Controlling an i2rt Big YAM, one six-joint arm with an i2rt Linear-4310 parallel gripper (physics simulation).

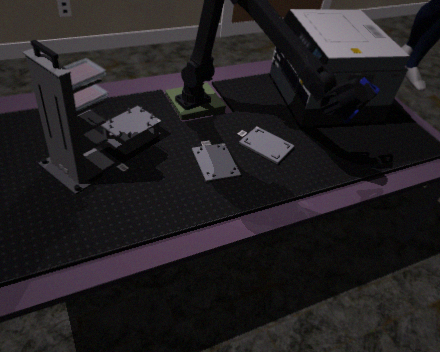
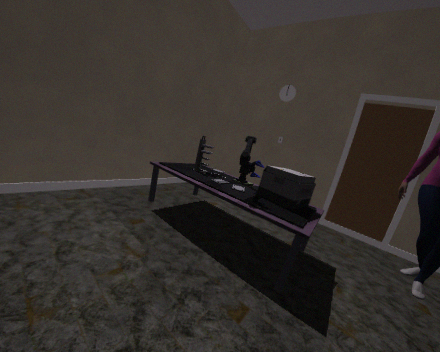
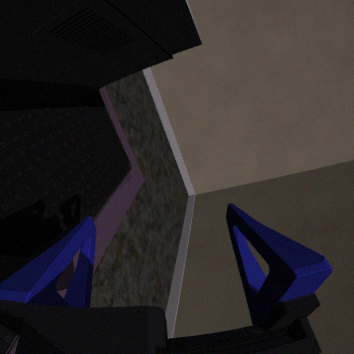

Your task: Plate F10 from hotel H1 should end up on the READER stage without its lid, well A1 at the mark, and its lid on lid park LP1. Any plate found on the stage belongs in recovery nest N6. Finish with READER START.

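Where they show: gripper, between the fingertips: [image 1: 367, 99] [image 2: 262, 172] [image 3: 159, 216]; arm's base, origin of its link: [image 1: 193, 100] [image 2: 241, 181].
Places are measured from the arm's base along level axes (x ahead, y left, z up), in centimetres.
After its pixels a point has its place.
Note:
My gripper [image 1: 362, 101] @(x 52.5, y 31.2, z 23.2 cm) [image 2: 258, 169] @(x 52.5, y 31.2, z 23.2 cm) [image 3: 159, 216] @(x 52.5, y 31.2, z 23.2 cm) is open and empty, its blue fingers wide apart, in front of the big grey box-shaped instrument [image 1: 345, 35] @(x 24.3, y 49.1, z 28.6 cm) [image 2: 287, 185] @(x 43.0, y 52.7, z 17.9 cm) [image 3: 75, 50] @(x 39.9, y 45.2, z 15.8 cm). A tall grey hotel [image 1: 64, 120] @(x 19.8, y -55.2, z 22.7 cm) [image 2: 200, 152] @(x 19.3, y -52.1, z 21.3 cm) stands at the left. An upper plate [image 1: 87, 71] @(x 13.2, y -45.1, z 31.3 cm) and a lower plate [image 1: 90, 97] @(x 14.9, y -45.8, z 24.2 cm), both pinkish with pale rims, sit on its upper shelves. Their names and wells are too small to read. A flat grey plate-shaped holder with corner brackets [image 1: 266, 144] @(x 34.9, y 8.8, z 0.0 cm) and one with dark pegs [image 1: 216, 161] @(x 33.4, y -12.2, z -0.2 cm) lie mid-table. I cannot tell which is LP1 or N6, nor see the stage clearly.
A raised grey platform with pegs [image 1: 131, 121] @(x 6.9, y -29.9, z 4.8 cm) stands right of the hotel. The arm's green base [image 1: 216, 109] @(x 8.6, y 5.3, z -0.5 cm) is at the back of the table. A person [image 2: 430, 215] stands beyond the instrument end. The table's purple edge [image 1: 150, 250] @(x 52.4, y -47.6, z -2.4 cm) [image 3: 117, 200] @(x 73.2, y 58.6, z -2.4 cm) runs along the front.

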